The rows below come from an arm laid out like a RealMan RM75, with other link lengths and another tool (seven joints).
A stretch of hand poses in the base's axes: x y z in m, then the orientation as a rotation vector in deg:
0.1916, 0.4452, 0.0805, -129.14, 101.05, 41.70
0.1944, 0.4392, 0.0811, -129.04, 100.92, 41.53
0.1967, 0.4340, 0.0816, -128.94, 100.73, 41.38
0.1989, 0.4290, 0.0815, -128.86, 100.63, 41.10
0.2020, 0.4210, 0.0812, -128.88, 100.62, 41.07
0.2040, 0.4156, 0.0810, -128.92, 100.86, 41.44
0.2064, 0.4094, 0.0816, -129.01, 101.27, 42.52
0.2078, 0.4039, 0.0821, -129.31, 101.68, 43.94
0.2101, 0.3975, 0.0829, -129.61, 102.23, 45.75
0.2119, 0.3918, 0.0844, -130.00, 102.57, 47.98
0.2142, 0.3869, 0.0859, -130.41, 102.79, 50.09
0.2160, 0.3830, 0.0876, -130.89, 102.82, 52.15
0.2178, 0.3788, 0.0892, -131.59, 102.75, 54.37
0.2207, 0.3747, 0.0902, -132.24, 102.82, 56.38
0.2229, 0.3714, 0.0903, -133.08, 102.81, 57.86
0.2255, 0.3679, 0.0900, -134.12, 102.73, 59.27
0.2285, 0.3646, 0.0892, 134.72, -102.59, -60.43
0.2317, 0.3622, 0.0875, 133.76, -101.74, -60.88
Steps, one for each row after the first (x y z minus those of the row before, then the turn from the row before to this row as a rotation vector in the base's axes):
0.0028, -0.0060, 0.0006, 0.10, -0.19, -0.03
0.0023, -0.0052, 0.0005, 0.14, -0.20, 0.00
0.0022, -0.0050, -0.0001, 0.04, -0.24, -0.04
0.0031, -0.0080, -0.0003, -0.01, -0.02, 0.01
0.0020, -0.0054, -0.0002, -0.08, 0.35, -0.02
0.0024, -0.0062, 0.0006, -0.06, 0.89, 0.03
0.0014, -0.0055, 0.0005, -0.12, 1.17, 0.20
0.0023, -0.0064, 0.0008, -0.13, 1.47, 0.19
0.0018, -0.0057, 0.0015, 0.01, 1.69, 0.38
0.0023, -0.0049, 0.0015, 0.02, 1.57, 0.42
0.0018, -0.0039, 0.0017, 0.06, 1.49, 0.52
0.0018, -0.0042, 0.0016, 0.00, 1.61, 0.71
0.0029, -0.0041, 0.0010, -0.12, 1.51, 0.61
0.0022, -0.0033, 0.0001, -0.27, 1.17, 0.69
0.0026, -0.0035, -0.0003, -0.36, 1.14, 0.82
0.0030, -0.0033, -0.0008, -0.42, 1.09, 0.68
0.0032, -0.0024, -0.0017, -0.44, 1.02, 0.41

